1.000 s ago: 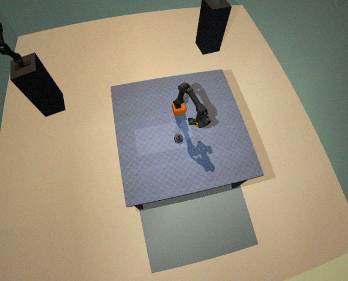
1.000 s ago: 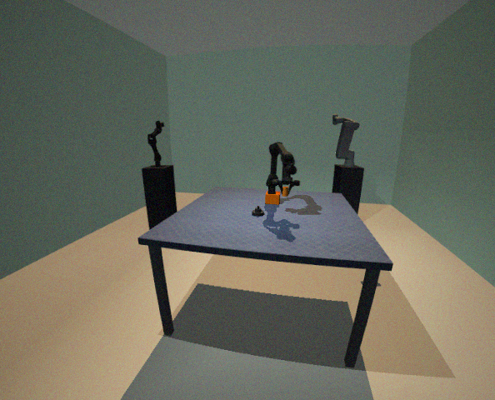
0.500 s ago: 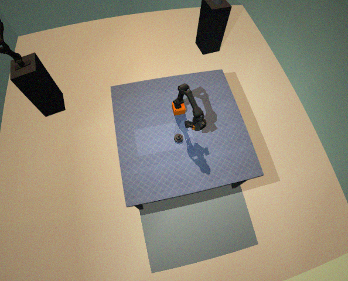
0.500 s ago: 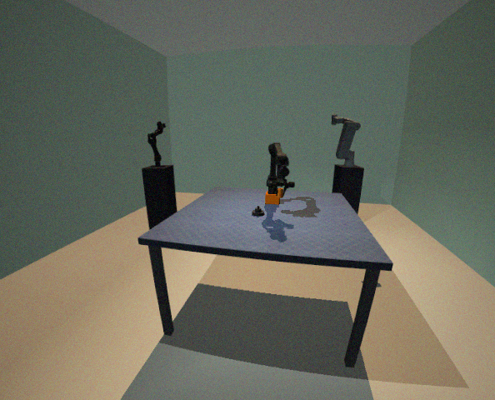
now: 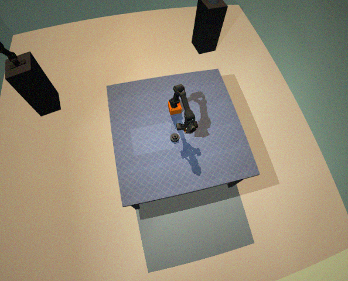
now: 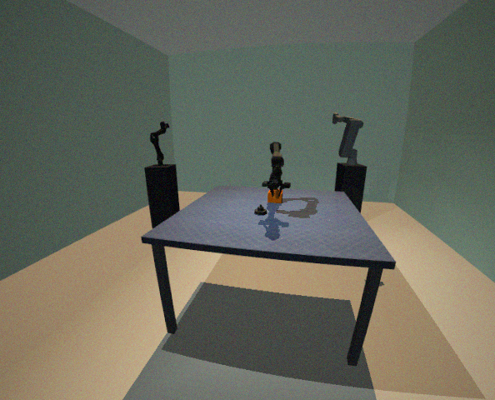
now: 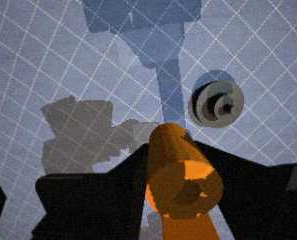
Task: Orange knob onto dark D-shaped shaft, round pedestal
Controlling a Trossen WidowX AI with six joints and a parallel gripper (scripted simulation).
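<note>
Now: gripper tip 1 cm past the dark shaft, 10 cm to the left of it and 9 cm above it. Also, from my gripper tip: orange knob 2 cm above.
</note>
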